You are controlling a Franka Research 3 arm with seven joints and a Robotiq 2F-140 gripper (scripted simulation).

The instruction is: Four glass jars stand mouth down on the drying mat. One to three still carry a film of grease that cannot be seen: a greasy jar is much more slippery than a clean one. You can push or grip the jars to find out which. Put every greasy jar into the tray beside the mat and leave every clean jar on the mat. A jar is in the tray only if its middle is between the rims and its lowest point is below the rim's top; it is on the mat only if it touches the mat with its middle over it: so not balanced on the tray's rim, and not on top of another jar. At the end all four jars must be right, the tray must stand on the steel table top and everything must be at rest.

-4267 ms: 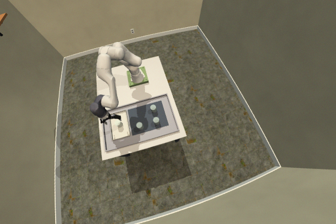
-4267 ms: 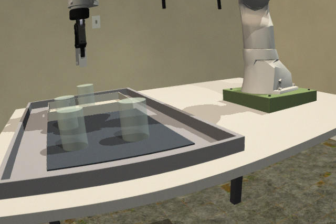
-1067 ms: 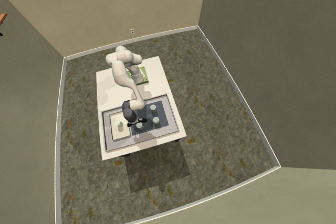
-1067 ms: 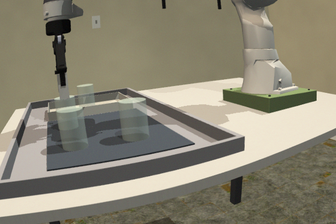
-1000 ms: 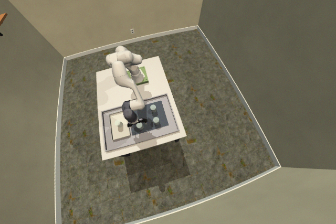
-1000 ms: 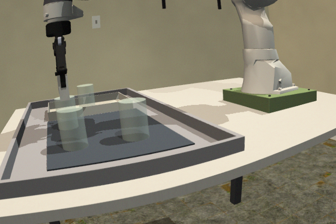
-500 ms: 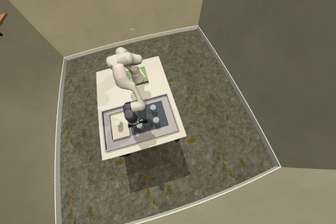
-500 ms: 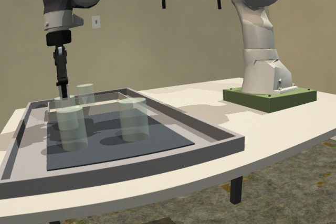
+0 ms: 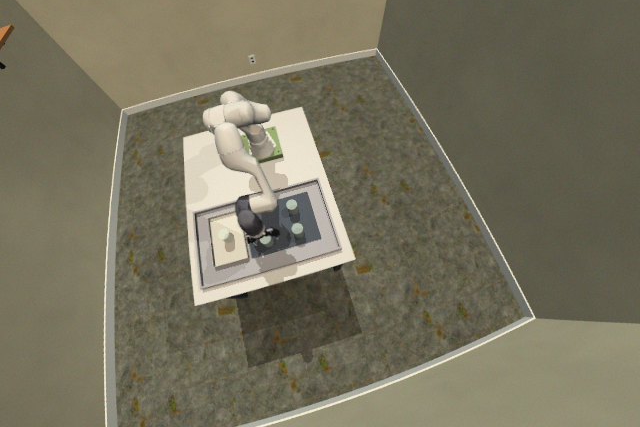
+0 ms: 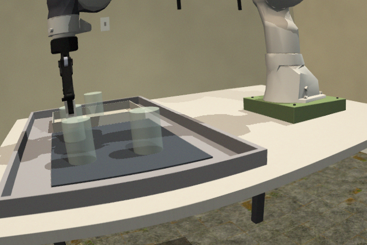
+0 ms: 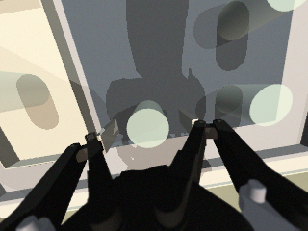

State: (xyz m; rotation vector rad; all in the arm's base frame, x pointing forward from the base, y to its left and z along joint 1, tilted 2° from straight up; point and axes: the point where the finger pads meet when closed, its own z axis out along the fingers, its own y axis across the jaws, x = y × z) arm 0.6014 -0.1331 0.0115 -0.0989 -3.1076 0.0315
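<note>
The dark mat lies 80 mm behind my hand, 100 mm to the left of it and 60 mm below it. The rest, counted from my hand: cream tray 100 mm behind, 220 mm to the right, 60 mm below.
</note>
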